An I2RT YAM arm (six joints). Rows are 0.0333 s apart.
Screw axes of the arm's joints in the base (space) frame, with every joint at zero. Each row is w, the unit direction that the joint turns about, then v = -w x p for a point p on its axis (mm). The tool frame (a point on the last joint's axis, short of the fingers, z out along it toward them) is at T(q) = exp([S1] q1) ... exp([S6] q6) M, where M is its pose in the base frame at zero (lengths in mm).
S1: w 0 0 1 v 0 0 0
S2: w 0 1 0 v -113.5 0 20
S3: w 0 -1 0 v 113.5 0 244
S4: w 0 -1 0 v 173.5 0 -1
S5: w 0 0 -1 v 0 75 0
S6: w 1 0 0 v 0 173.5 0
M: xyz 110.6 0 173.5 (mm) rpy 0 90 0 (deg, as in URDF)
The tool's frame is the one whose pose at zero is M.
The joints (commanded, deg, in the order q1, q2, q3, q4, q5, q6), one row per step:
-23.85, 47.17, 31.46, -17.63, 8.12, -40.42
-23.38, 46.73, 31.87, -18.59, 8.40, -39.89
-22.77, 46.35, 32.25, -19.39, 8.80, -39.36
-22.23, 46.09, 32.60, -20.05, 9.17, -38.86
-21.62, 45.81, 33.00, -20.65, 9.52, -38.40
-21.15, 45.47, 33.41, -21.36, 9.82, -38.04
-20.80, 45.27, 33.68, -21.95, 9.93, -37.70
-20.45, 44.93, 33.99, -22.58, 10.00, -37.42
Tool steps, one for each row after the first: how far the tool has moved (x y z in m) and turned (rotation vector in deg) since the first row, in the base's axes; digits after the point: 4 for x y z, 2 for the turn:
-0.0008, 0.0018, 0.0022, 0.27, -0.08, -0.05
-0.0013, 0.0039, 0.0043, 0.46, -0.20, -0.06
-0.0016, 0.0056, 0.0061, 0.64, -0.31, -0.11
-0.0017, 0.0074, 0.0083, 0.75, -0.52, -0.04
-0.0023, 0.0091, 0.0106, 0.84, -0.66, -0.01
-0.0027, 0.0103, 0.0119, 1.06, -0.68, 0.06
-0.0034, 0.0117, 0.0136, 1.22, -0.81, 0.20

